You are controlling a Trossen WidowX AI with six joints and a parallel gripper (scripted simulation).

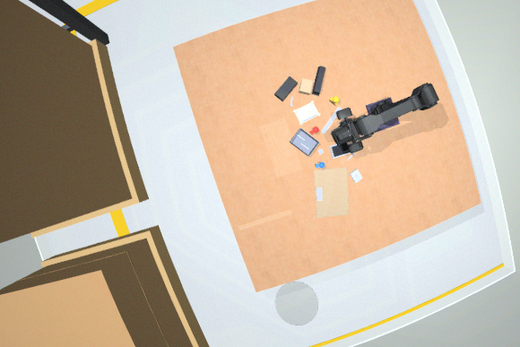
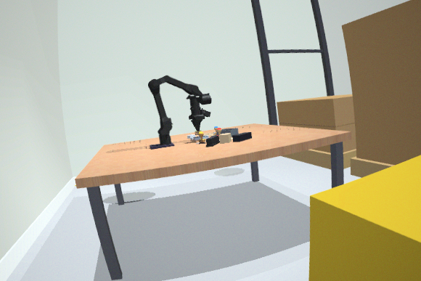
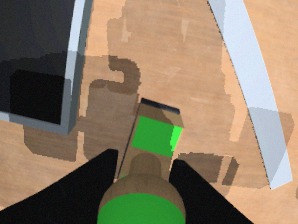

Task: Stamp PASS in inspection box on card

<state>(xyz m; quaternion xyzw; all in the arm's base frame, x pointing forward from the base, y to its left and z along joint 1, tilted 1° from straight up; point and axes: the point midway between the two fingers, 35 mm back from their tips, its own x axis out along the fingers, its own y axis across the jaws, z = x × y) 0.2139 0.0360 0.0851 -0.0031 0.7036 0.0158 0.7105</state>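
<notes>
Right now my gripper tip is 7 cm to the right of the dark ink pad, 5 cm above it and 3 cm short of it. Round my gripper tip: red-topped stamp 12 cm ahead, 5 cm to the right, 4 cm below; then grey bar 7 cm to the right, 6 cm below, 2 cm ahead; then white card 14 cm to the right, 13 cm ahead, 6 cm below.
</notes>
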